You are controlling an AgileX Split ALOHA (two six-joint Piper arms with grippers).
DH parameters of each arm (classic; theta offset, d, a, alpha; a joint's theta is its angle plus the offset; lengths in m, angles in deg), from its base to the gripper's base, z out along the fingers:
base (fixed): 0 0 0 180
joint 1: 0 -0.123 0 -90
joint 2: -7.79 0 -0.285 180
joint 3: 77.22 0 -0.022 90
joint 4: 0 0.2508 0 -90
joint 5: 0 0 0.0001 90
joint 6: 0 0.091 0 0
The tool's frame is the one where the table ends.
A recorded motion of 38 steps. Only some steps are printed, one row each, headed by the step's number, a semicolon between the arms.
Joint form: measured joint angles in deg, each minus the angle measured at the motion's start. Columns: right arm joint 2, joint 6, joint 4, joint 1, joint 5, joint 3; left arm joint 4, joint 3, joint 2, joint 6, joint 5, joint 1.
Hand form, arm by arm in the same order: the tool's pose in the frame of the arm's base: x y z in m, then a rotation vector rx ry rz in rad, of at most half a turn. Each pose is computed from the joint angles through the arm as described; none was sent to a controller.
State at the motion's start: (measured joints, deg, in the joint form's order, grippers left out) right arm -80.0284 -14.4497 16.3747 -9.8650 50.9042 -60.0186; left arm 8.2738 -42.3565 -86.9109 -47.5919 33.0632 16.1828
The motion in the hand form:
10: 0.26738 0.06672 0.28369 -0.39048 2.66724 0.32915; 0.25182 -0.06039 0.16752 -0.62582 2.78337 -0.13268
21: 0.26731 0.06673 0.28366 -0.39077 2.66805 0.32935; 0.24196 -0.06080 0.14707 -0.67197 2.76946 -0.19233
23: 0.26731 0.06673 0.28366 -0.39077 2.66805 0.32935; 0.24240 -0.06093 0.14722 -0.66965 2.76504 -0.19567
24: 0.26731 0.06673 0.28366 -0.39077 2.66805 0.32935; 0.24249 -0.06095 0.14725 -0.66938 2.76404 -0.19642
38: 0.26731 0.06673 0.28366 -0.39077 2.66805 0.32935; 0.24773 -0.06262 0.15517 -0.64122 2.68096 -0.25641
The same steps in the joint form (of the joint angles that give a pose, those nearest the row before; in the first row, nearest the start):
10: 0.00 0.00 0.00 0.00 0.00 0.00; -3.00 0.86 -1.66 3.69 -2.04 -1.74
21: 0.00 0.00 0.00 0.00 0.05 0.00; -6.01 5.66 -2.85 3.95 -9.17 -1.74
23: 0.00 0.00 0.00 0.00 0.05 0.00; -6.01 5.66 -2.85 3.99 -9.47 -1.74
24: 0.00 0.00 0.00 0.00 0.05 0.00; -6.01 5.66 -2.85 4.00 -9.54 -1.74
38: 0.00 0.00 0.00 0.00 0.05 0.00; -6.13 5.68 -1.58 4.38 -13.71 -1.74

